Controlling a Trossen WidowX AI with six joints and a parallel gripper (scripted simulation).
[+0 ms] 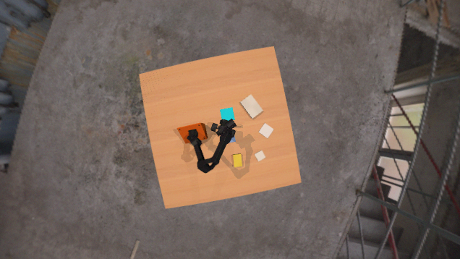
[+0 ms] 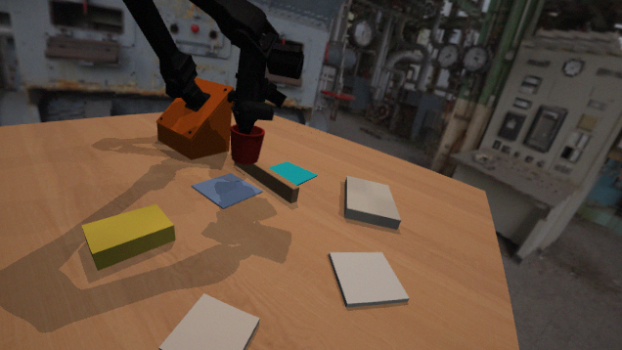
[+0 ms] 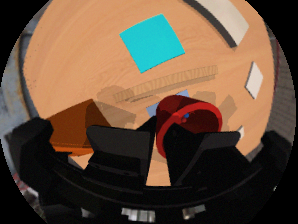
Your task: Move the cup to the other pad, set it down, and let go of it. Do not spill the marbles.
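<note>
The cyan pad lies 60 mm ahead of my gripper tip, 130 mm to the left of it and 110 mm below it. Round my gripper tip: yellow block (60 mm ahead, 280 mm to the right, 80 mm below); then wooden bar (40 mm ahead, 30 mm to the left, 90 mm below); then red cup (30 mm ahead, 20 mm to the right).
</note>
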